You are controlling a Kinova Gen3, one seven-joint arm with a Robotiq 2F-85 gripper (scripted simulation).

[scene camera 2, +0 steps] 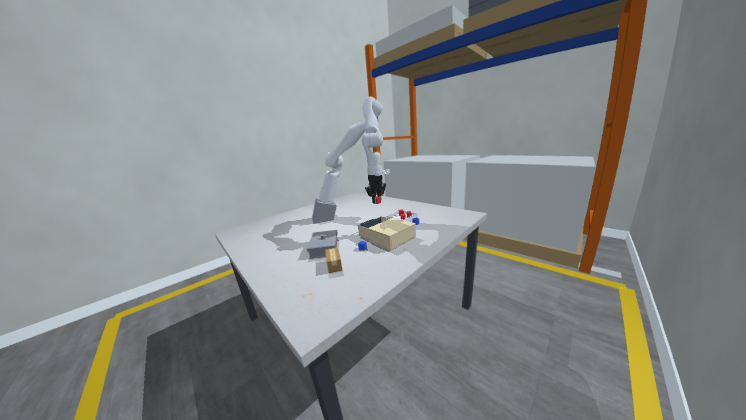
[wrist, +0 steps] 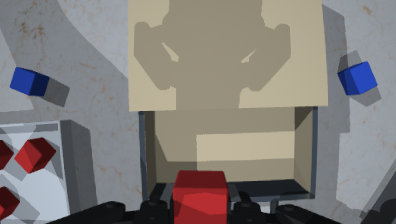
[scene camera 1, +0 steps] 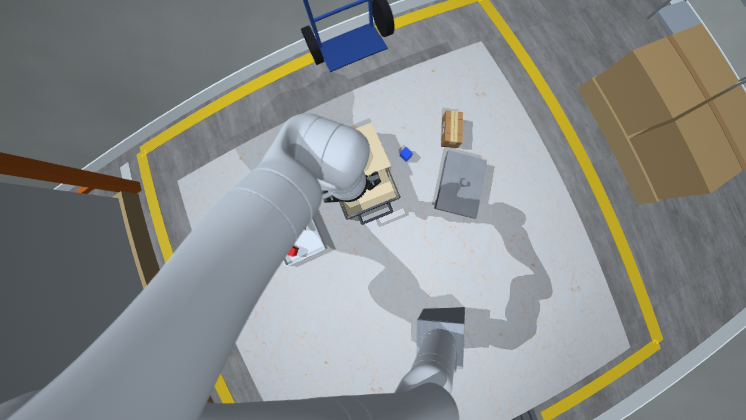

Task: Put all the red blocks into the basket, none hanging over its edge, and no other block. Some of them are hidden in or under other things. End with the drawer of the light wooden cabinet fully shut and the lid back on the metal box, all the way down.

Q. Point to a blue block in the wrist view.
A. At 29,82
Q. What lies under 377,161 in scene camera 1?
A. A light wooden cabinet.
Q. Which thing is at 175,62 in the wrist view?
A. A light wooden cabinet.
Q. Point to a blue block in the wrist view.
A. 357,79
